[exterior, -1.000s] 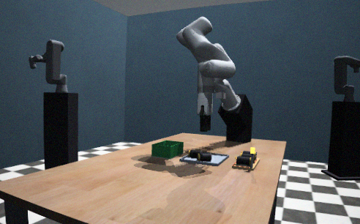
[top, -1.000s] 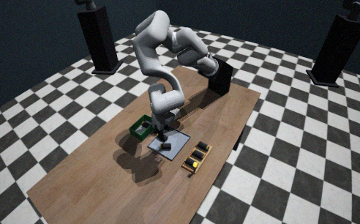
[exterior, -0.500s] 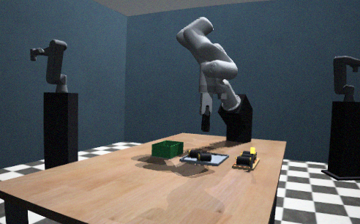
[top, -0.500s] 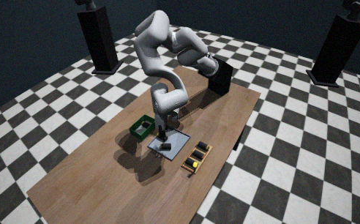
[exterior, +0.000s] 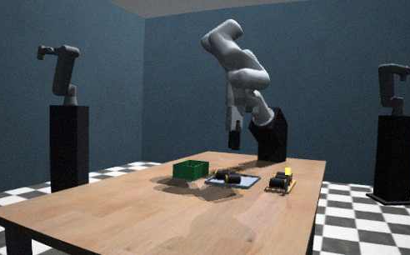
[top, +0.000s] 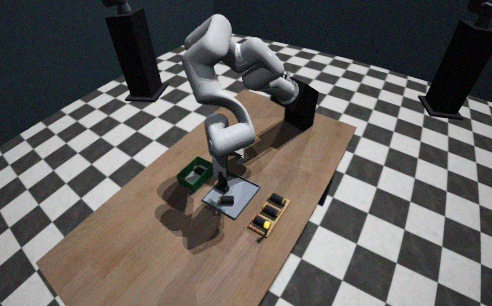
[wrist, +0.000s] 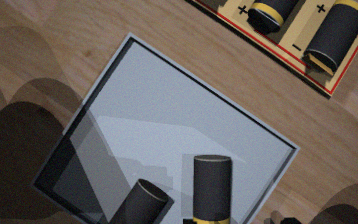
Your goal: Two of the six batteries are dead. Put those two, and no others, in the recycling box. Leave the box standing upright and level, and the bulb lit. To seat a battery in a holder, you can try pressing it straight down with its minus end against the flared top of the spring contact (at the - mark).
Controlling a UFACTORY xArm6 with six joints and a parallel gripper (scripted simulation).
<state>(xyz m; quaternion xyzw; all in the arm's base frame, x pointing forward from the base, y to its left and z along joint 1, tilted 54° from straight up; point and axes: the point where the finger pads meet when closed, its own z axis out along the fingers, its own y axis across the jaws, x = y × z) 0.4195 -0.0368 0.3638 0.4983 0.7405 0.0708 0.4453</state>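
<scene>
Right now my hand is 5 cm past the grey tray, 1 cm to the right of it and 15 cm above it. The rest, counted from my hand: green recycling box 11 cm behind, 17 cm to the right, 14 cm below.
</scene>
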